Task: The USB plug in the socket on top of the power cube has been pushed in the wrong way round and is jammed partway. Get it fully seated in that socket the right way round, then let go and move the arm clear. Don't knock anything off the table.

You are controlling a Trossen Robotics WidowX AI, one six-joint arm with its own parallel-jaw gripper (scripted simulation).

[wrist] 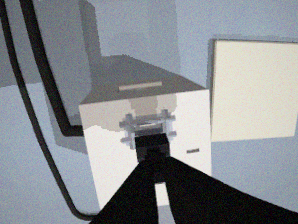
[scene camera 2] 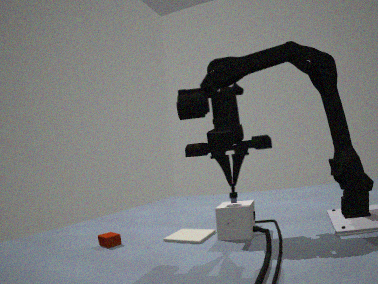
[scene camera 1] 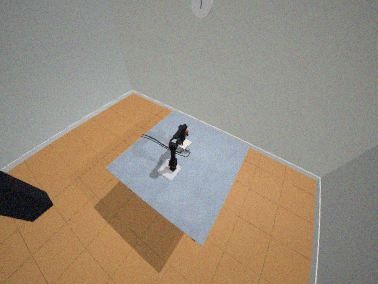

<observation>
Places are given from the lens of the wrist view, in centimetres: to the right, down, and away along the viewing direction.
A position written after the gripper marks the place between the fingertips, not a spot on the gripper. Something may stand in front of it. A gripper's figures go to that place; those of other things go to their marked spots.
gripper [wrist: 157, 168]: 0, 2, 9
dark USB plug [wrist: 150, 144]: 0, 2, 11
white power cube [wrist: 111, 162]: -2, 3, 14
The marked spots on the white power cube and the dark USB plug are 4 cm apart.
</observation>
